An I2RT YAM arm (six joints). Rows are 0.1 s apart.
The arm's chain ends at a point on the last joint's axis. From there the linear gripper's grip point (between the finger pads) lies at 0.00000 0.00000 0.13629 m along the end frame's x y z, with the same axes.
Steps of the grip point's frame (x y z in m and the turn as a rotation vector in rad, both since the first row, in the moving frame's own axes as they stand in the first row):
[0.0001, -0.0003, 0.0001, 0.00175, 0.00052, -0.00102]
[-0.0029, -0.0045, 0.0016, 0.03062, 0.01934, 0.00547]
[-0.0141, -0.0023, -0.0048, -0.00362, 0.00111, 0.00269]
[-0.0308, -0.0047, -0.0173, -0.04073, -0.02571, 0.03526]
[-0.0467, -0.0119, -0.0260, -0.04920, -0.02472, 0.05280]
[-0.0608, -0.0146, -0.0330, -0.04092, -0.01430, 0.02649]
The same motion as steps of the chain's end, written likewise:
[0.0000, -0.0001, 0.0001, 0.00175, 0.00052, -0.00102]
[-0.0055, -0.0003, 0.0017, 0.03062, 0.01934, 0.00547]
[-0.0143, -0.0028, -0.0048, -0.00362, 0.00111, 0.00269]
[-0.0272, -0.0102, -0.0171, -0.04073, -0.02571, 0.03526]
[-0.0432, -0.0185, -0.0258, -0.04920, -0.02472, 0.05280]
[-0.0588, -0.0201, -0.0329, -0.04092, -0.01430, 0.02649]

